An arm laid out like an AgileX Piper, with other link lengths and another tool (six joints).
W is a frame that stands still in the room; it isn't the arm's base.
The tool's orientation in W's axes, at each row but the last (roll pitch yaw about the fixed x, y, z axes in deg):
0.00, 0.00, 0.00
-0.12, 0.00, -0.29
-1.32, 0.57, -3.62
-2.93, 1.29, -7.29
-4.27, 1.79, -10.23
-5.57, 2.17, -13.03
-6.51, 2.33, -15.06
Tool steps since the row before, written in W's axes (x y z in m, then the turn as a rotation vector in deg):
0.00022, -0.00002, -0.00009, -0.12, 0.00, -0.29
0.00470, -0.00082, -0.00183, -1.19, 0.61, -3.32
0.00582, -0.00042, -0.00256, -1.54, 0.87, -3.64
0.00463, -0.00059, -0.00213, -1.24, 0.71, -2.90
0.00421, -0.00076, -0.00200, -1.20, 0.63, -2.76
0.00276, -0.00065, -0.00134, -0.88, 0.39, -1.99
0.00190, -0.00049, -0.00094, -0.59, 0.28, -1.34
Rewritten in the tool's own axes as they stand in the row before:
0.00022, -0.00002, -0.00009, -0.12, 0.00, -0.29
0.00470, -0.00079, -0.00183, -1.19, 0.61, -3.32
0.00586, 0.00001, -0.00250, -1.56, 0.86, -3.64
0.00471, 0.00011, -0.00202, -1.25, 0.70, -2.90
0.00434, 0.00014, -0.00186, -1.21, 0.61, -2.76
0.00288, 0.00011, -0.00123, -0.87, 0.38, -2.00
0.00200, 0.00012, -0.00085, -0.59, 0.27, -1.34

